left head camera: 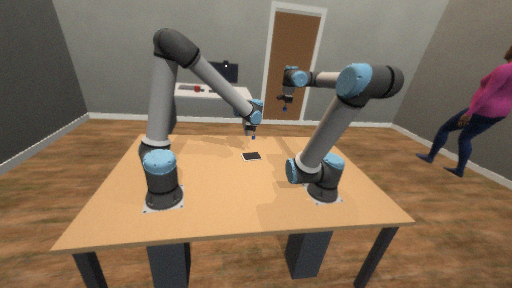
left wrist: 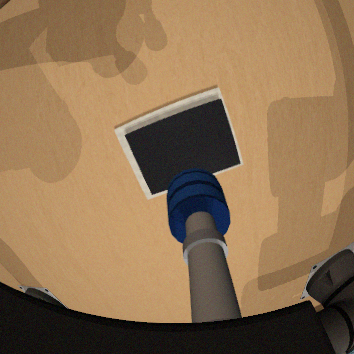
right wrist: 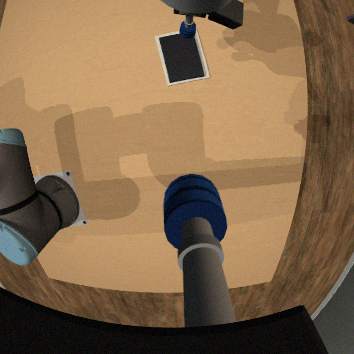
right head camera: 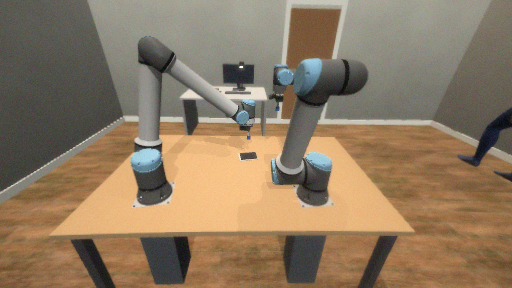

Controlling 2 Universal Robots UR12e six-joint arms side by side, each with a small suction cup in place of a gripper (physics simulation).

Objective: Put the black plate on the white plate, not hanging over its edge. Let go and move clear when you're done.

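Pixels of known places: left hand, its tool point: [left head camera: 253, 138] [left wrist: 193, 193] [right wrist: 187, 31] [right head camera: 248, 138]; right hand, its tool point: [left head camera: 284, 110] [right wrist: 190, 200] [right head camera: 277, 110]; left arm's base, origin of its link: [left head camera: 165, 197] [right head camera: 155, 193]; right arm's base, origin of its link: [left head camera: 321, 192] [left wrist: 329, 271] [right wrist: 56, 200] [right head camera: 312, 194].
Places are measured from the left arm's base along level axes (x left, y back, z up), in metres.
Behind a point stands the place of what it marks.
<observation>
The black plate [left head camera: 251, 156] {z 0.016, x -0.604, y -0.334 m} [right head camera: 248, 156] {z 0.016, x -0.609, y -0.333 m} [left wrist: 182, 145] {z 0.016, x -0.611, y -0.356 m} [right wrist: 182, 59] {z 0.016, x -0.624, y -0.353 m} lies flat on the white plate [left wrist: 170, 108] [right wrist: 164, 62]. In the left wrist view a white rim shows wide along the top, narrower at the left and thin at the right and bottom; no black overhang is seen, though my cup hides part of the bottom edge. My left gripper [left head camera: 253, 137] [right head camera: 248, 137] [left wrist: 196, 185] is open, with its blue cup bare and apart above the plates. My right gripper [left head camera: 285, 109] [right head camera: 277, 109] [right wrist: 192, 192] is open and bare, high up and away from them.
Both arms stand on the wooden table [left head camera: 220, 210] {z 0.000, x -0.284, y 0.160 m} [right head camera: 215, 210] {z 0.000, x -0.354, y 0.186 m}. A white desk [left head camera: 225, 93] [right head camera: 257, 93] with a monitor [left head camera: 227, 73] [right head camera: 238, 74] stands behind. A person in pink [left head camera: 492, 90] is at the right of the left head camera view.
</observation>
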